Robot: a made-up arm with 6 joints. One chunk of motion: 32 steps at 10 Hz.
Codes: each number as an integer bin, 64 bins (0 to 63) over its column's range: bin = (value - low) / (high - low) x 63, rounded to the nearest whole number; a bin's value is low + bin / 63 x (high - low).
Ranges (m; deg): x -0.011..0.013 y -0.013..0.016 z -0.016..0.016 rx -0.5..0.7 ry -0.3..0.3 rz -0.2..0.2
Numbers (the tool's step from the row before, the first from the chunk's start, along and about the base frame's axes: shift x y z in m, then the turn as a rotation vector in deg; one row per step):
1: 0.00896 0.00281 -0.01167 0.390 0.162 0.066
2: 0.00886 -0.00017 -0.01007 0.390 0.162 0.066
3: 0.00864 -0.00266 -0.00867 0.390 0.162 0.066
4: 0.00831 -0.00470 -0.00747 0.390 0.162 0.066
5: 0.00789 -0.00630 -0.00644 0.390 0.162 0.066
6: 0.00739 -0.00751 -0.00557 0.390 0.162 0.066
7: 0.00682 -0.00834 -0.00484 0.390 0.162 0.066
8: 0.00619 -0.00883 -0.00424 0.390 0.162 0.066
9: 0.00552 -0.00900 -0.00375 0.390 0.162 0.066
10: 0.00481 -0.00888 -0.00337 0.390 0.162 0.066
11: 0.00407 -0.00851 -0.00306 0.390 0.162 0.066
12: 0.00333 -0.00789 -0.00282 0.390 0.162 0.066
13: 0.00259 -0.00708 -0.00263 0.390 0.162 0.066
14: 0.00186 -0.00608 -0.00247 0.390 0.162 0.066
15: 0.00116 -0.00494 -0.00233 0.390 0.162 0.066
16: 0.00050 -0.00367 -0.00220 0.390 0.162 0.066
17: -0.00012 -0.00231 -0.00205 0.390 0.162 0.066
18: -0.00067 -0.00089 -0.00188 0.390 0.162 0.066
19: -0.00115 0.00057 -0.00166 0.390 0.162 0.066
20: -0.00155 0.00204 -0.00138 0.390 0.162 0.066
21: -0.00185 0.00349 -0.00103 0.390 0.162 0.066
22: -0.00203 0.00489 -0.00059 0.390 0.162 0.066
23: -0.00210 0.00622 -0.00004 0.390 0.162 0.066
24: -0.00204 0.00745 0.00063 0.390 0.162 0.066
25: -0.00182 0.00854 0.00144 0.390 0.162 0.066
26: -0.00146 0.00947 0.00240 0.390 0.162 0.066
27: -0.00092 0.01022 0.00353 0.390 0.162 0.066
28: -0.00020 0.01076 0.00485 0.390 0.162 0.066
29: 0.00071 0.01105 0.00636 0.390 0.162 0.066
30: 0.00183 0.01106 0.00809 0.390 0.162 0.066
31: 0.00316 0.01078 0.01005 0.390 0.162 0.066
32: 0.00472 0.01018 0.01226 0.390 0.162 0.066
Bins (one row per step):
1: 52 34 9 47 49 42
2: 52 28 12 47 49 42
3: 52 22 14 47 49 42
4: 51 18 17 47 49 42
5: 50 15 19 47 49 42
6: 48 12 21 47 49 42
7: 47 10 22 47 49 42
8: 45 9 23 47 49 42
9: 43 9 24 47 49 42
10: 42 9 25 47 49 42
11: 40 10 25 47 49 42
12: 38 11 26 47 49 42
13: 36 13 26 47 49 42
14: 34 15 27 47 49 42
15: 32 18 27 47 49 42
16: 30 20 27 47 49 42
17: 29 23 27 47 49 42
18: 27 26 28 47 49 42
19: 26 29 28 47 49 42
20: 25 33 29 47 49 42
21: 24 36 29 47 49 42
22: 24 39 30 47 49 42
23: 23 42 31 47 49 42
24: 24 44 33 47 49 42
25: 24 47 34 47 49 42
26: 25 49 36 47 49 42
27: 26 50 38 47 49 42
28: 28 52 41 47 49 42
29: 31 52 44 47 49 42
30: 34 52 47 47 49 42
31: 37 52 51 47 49 42
32: 41 50 56 47 49 42

